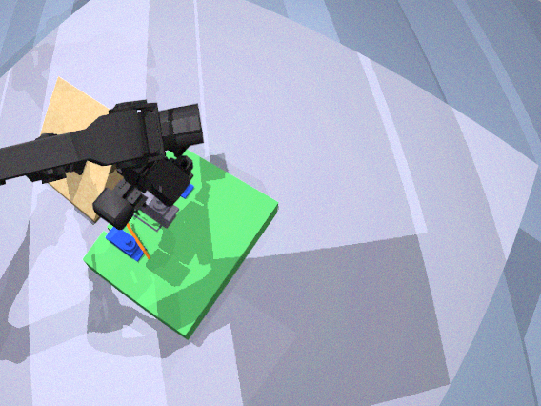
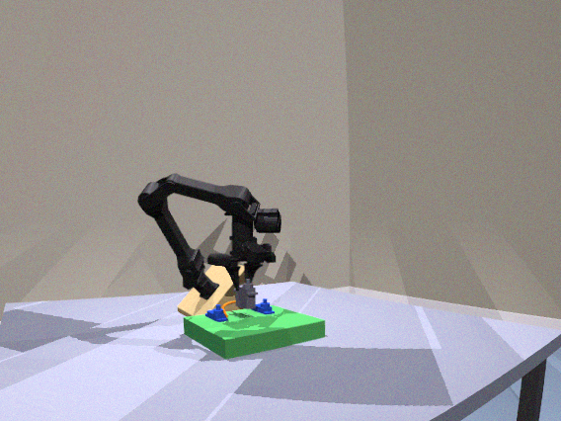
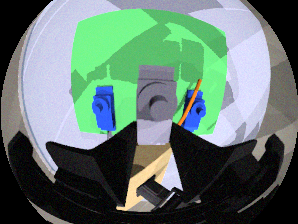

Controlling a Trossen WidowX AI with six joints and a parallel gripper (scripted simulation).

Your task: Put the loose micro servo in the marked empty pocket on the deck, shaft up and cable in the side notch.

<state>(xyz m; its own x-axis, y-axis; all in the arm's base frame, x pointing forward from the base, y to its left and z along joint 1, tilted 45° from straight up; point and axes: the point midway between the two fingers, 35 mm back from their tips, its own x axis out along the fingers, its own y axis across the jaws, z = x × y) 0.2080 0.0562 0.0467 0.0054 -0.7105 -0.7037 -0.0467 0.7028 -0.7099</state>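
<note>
Now: the green deck 9 cm ahead of my gripper tip and 10 cm below it.
</note>
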